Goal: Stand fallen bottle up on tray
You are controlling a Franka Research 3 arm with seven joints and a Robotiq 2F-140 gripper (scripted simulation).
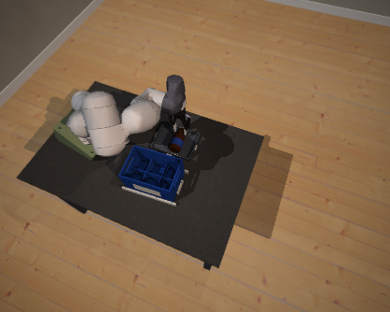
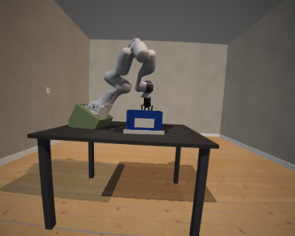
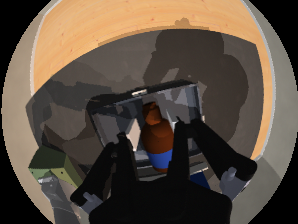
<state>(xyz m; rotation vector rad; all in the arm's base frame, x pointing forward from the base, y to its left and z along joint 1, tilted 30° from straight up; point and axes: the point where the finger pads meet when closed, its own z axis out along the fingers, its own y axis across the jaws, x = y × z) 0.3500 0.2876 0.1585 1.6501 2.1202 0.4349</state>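
The brown bottle lies 1 cm ahead of my hand, 4 cm to the right of it and 4 cm below it. Also, from my hand: blue crate: 4 cm ahead, 32 cm to the right; then dark tray: 1 cm behind, 5 cm to the right, 7 cm below.
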